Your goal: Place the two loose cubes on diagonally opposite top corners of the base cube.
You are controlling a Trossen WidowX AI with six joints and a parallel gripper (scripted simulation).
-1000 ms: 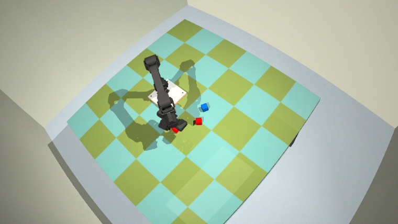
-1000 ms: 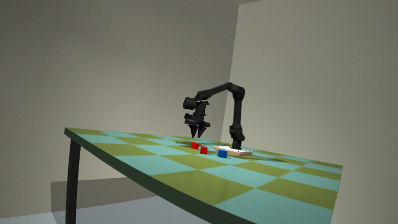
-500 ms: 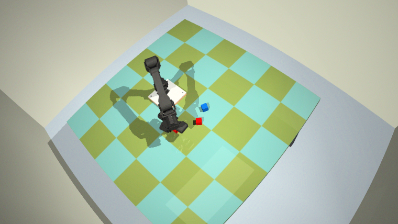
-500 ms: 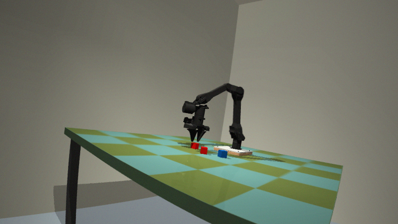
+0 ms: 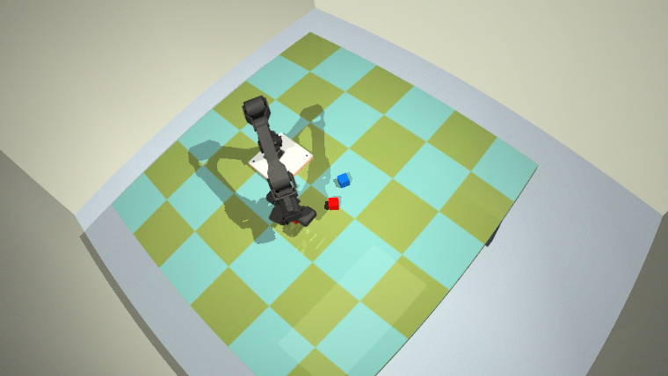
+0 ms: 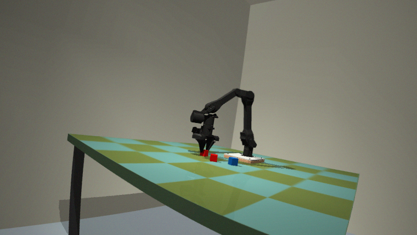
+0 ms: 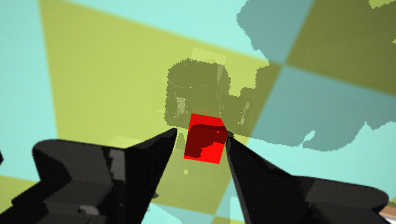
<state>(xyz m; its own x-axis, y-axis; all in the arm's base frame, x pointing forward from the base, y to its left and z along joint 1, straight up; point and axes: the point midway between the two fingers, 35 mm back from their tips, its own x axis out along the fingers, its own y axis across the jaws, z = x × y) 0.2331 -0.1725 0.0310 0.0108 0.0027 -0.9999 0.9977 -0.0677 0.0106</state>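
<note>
Right now my gripper tip is 210 mm to the right of the blue cube and 70 mm short of it.
</note>
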